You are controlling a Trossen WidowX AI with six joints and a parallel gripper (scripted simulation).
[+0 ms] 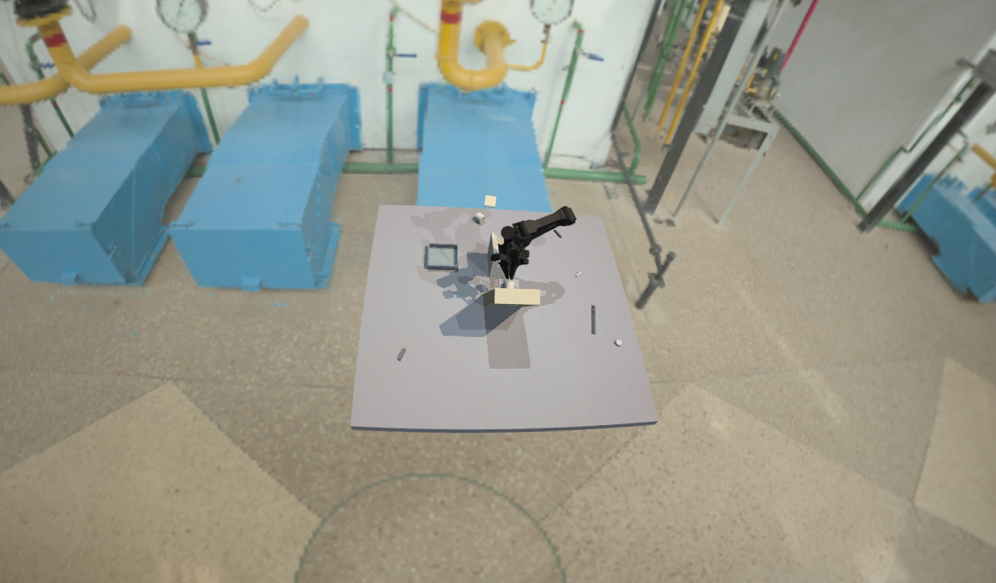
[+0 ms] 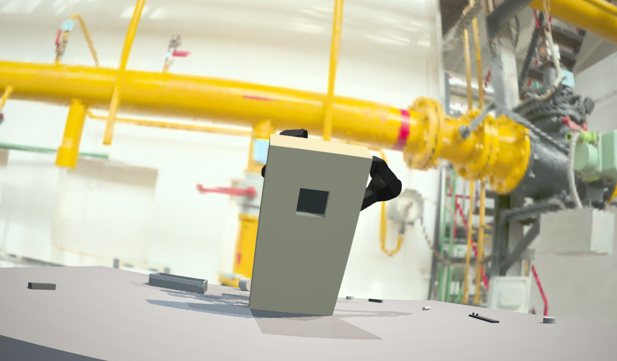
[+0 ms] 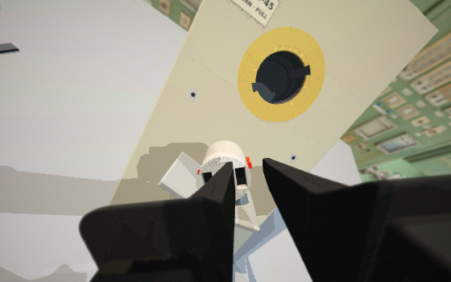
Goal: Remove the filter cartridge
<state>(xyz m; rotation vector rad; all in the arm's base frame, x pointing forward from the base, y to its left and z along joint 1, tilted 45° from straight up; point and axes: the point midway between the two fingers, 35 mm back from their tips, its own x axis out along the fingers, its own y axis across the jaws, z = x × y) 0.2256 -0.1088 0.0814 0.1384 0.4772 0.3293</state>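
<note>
Right now my gripper tip is 50 mm short of the service panel and 50 mm above it.
</note>
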